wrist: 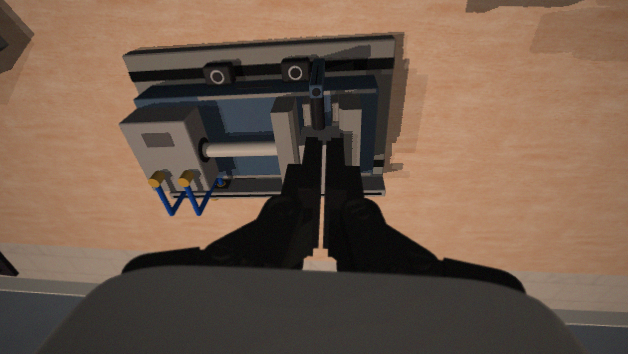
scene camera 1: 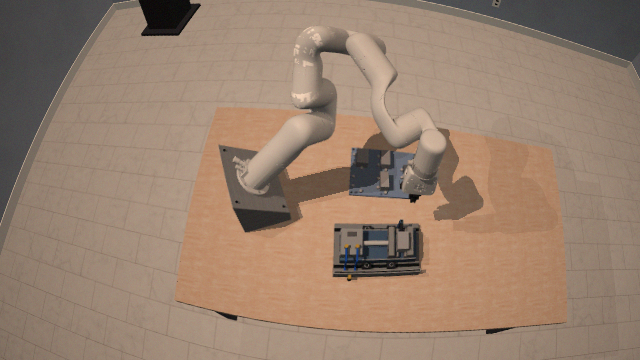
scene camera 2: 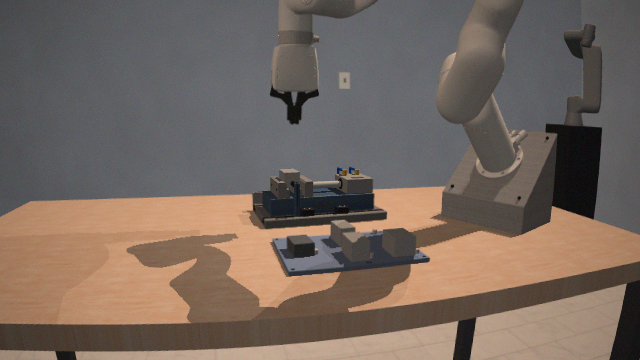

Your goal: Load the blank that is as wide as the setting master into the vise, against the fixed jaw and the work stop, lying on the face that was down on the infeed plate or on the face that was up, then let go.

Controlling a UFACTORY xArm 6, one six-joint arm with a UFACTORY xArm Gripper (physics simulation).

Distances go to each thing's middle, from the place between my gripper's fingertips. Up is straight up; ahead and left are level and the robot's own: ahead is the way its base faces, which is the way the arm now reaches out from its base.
Right now my hand is 16 cm above the pale rod (wrist: 244, 148), 10 cm to the left of it and 7 cm past it. The rest, counted from my hand: infeed plate (scene camera 2: 330, 259) 23 cm below, 19 cm to the left, 9 cm behind; then vise cylinder block (wrist: 184, 124) 16 cm below, 16 cm behind, 12 cm to the right.
